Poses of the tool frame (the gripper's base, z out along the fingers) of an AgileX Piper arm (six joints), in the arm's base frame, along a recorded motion.
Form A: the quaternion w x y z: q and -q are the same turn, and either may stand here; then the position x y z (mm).
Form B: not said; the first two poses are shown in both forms.
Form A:
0.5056 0.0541 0.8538 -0.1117 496 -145 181
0.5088 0.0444 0.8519 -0.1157 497 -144 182
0.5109 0.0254 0.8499 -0.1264 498 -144 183
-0.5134 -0.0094 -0.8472 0.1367 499 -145 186
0.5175 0.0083 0.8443 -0.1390 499 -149 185
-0.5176 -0.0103 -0.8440 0.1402 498 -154 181
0.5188 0.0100 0.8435 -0.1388 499 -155 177
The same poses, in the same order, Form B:
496 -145 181 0.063 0.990 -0.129 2.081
497 -144 182 0.052 0.990 -0.134 2.074
498 -144 183 0.030 0.989 -0.147 2.069
499 -145 186 0.011 0.987 -0.159 2.063
499 -149 185 0.010 0.987 -0.162 2.054
498 -154 181 0.012 0.986 -0.164 2.054
499 -155 177 0.012 0.987 -0.162 2.051

